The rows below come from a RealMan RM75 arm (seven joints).
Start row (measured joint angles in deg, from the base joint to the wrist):
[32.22 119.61 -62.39 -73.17 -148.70 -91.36 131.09]
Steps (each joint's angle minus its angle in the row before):
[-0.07 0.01 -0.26 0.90 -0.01 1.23 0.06]
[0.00 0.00 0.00 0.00 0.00 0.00 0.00]
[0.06 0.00 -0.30 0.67 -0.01 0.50 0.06]
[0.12 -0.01 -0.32 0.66 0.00 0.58 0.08]
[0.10 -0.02 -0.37 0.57 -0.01 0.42 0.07]
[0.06 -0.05 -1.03 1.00 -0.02 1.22 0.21]
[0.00 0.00 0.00 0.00 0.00 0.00 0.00]
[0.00 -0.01 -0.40 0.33 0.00 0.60 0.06]
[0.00 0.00 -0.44 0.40 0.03 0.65 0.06]
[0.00 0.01 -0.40 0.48 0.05 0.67 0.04]
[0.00 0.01 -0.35 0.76 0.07 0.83 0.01]
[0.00 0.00 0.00 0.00 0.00 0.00 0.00]
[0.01 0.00 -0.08 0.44 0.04 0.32 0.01]
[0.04 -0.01 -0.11 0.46 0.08 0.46 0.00]
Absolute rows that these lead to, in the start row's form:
[32.15 119.62 -62.65 -72.27 -148.71 -90.13 131.15]
[32.15 119.62 -62.65 -72.27 -148.71 -90.13 131.15]
[32.21 119.62 -62.95 -71.60 -148.72 -89.63 131.21]
[32.33 119.61 -63.27 -70.94 -148.72 -89.05 131.29]
[32.43 119.59 -63.64 -70.37 -148.73 -88.63 131.36]
[32.49 119.54 -64.67 -69.37 -148.75 -87.41 131.57]
[32.49 119.54 -64.67 -69.37 -148.75 -87.41 131.57]
[32.49 119.53 -65.07 -69.04 -148.75 -86.81 131.63]
[32.49 119.53 -65.51 -68.64 -148.72 -86.16 131.69]
[32.49 119.54 -65.91 -68.16 -148.67 -85.49 131.73]
[32.49 119.55 -66.26 -67.40 -148.60 -84.66 131.74]
[32.49 119.55 -66.26 -67.40 -148.60 -84.66 131.74]
[32.50 119.55 -66.34 -66.96 -148.56 -84.34 131.75]
[32.54 119.54 -66.45 -66.50 -148.48 -83.88 131.75]

